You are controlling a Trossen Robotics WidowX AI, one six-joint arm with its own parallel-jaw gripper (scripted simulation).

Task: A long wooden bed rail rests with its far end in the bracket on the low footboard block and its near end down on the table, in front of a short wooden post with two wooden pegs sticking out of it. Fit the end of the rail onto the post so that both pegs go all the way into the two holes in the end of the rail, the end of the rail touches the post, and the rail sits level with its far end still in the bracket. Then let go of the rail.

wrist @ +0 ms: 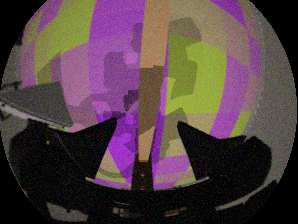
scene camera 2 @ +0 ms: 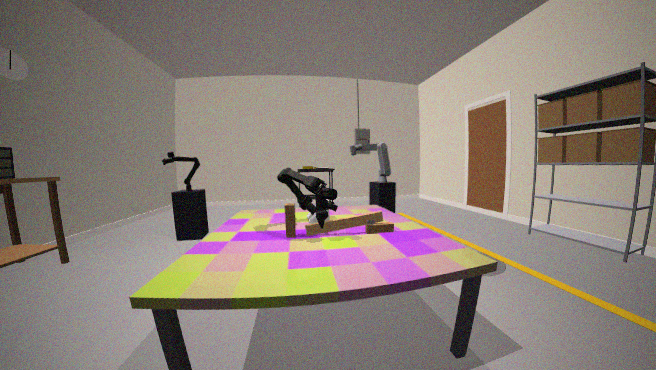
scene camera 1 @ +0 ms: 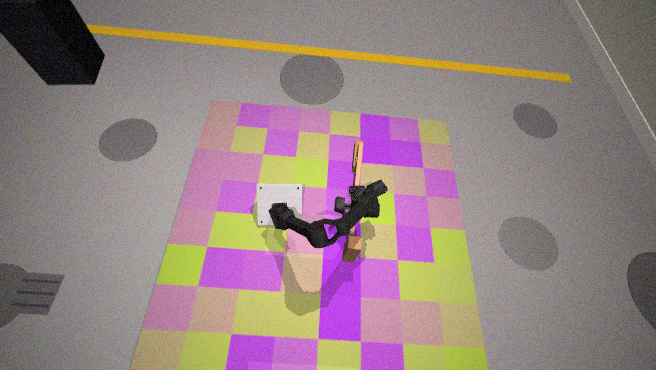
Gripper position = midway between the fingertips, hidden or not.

Note:
My gripper (wrist: pixel 147 122) is open, holding nothing. Also in view: a wooden bed rail (scene camera 2: pixel 338 224) and a wooden post (wrist: pixel 142 181).

